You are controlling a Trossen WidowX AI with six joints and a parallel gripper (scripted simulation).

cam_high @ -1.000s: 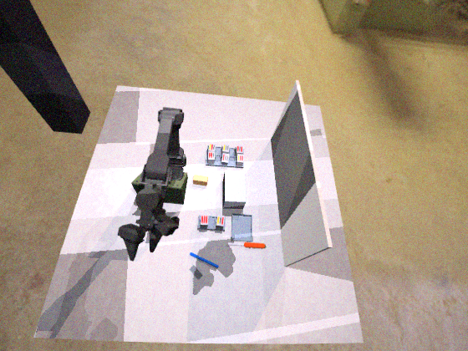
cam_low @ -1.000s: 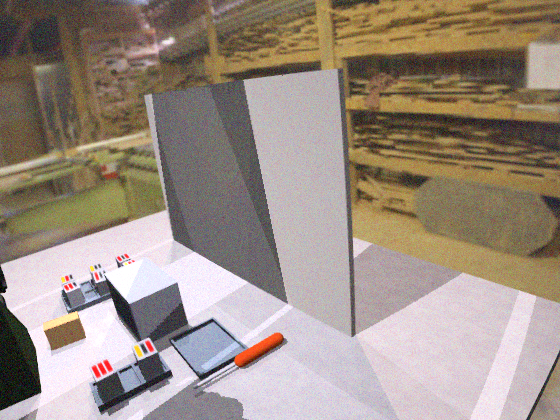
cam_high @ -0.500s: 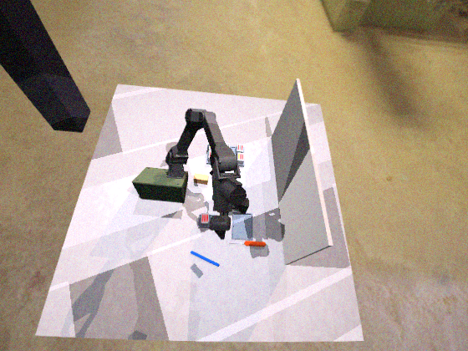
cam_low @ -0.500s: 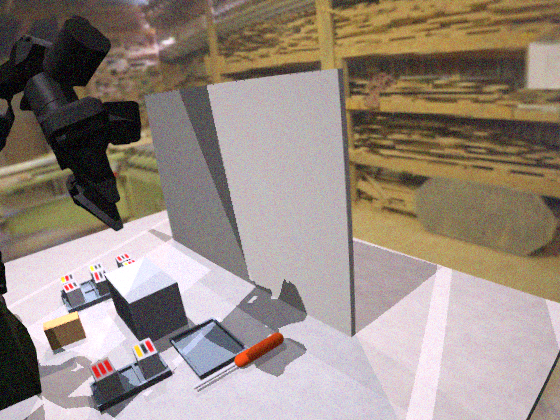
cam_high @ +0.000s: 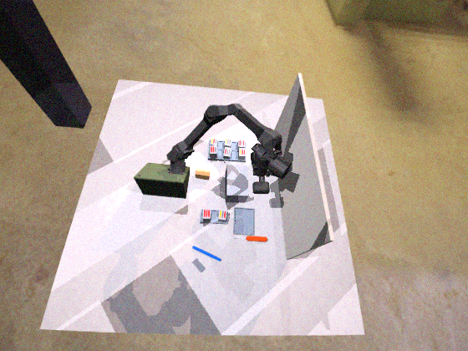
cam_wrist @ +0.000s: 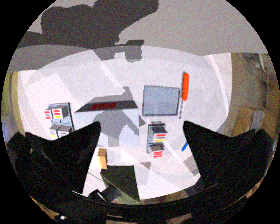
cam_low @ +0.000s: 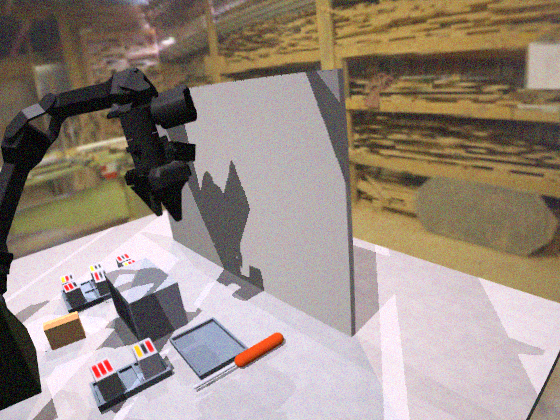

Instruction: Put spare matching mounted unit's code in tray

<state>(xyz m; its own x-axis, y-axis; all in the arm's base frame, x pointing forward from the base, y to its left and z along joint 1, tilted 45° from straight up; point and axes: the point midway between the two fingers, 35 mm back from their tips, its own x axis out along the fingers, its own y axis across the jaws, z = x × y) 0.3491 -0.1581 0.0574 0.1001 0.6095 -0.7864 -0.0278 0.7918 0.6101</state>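
The spare lies 200 mm behind my gripper tip, 180 mm below it and 100 mm to the right of it. From my gripper tip the other things lie so: mounted grey unit: 170 mm below, 70 mm to the left, 70 mm behind; then blue-grey tray: 220 mm below, 110 mm to the right, 20 mm behind; then tall grey panel: 160 mm ahead, 80 mm to the left.
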